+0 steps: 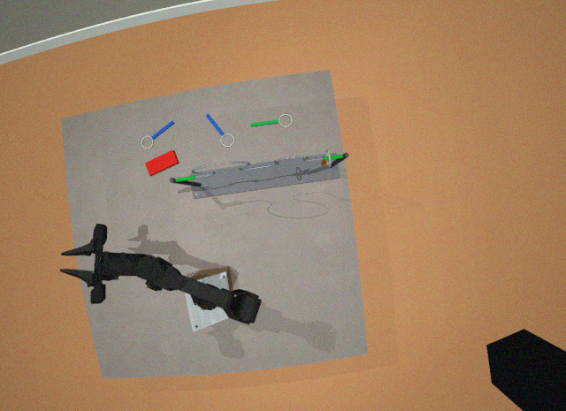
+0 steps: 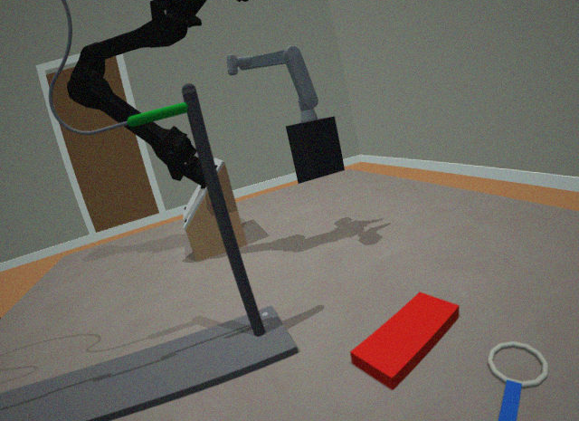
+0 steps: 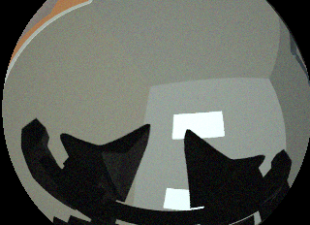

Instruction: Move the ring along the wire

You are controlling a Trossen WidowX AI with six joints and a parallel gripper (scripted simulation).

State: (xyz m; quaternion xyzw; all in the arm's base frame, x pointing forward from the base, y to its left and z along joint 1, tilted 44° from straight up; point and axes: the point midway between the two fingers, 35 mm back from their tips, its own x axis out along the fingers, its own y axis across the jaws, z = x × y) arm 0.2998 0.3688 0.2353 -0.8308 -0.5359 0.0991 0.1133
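The ring with orange handle lies 71 cm to the right of my gripper tip, 41 cm below it and 9 cm ahead of it. Also, from my gripper tip: green-handled ring: 66 cm below, 59 cm to the right, 33 cm ahead; then red block: 65 cm below, 30 cm ahead, 7 cm to the right.
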